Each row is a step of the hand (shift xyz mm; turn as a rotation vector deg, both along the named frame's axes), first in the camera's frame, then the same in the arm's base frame.
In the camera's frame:
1: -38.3 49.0 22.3 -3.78 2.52 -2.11
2: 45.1 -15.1 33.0 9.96 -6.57 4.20
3: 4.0 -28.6 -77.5 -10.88 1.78 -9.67
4: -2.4 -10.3 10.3 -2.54 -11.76 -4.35
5: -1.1 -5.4 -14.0 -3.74 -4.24 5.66
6: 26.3 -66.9 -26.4 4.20 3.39 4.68
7: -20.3 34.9 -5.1 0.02 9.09 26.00
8: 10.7 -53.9 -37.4 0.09 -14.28 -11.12
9: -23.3 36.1 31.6 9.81 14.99 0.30
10: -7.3 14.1 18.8 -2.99 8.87 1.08
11: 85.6 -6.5 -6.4 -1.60 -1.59 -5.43
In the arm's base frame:
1: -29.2 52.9 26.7 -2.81 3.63 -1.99
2: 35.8 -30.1 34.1 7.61 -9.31 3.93
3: 7.9 -17.1 -80.5 -8.83 5.73 -10.21
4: -6.0 -10.8 8.1 -4.47 -10.04 -6.55
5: -0.4 -2.9 -14.8 -5.31 -4.00 4.45
6: 14.2 -66.7 -34.9 4.18 1.56 5.58
7: -11.2 39.1 -0.9 -1.45 4.92 27.06
8: 3.4 -48.8 -45.0 -1.58 -12.10 -13.37
9: -18.8 35.6 35.0 12.75 11.99 3.83
10: -6.4 12.5 20.2 -1.07 9.07 2.31
11: 82.1 -25.8 0.8 -1.17 -0.35 -5.75

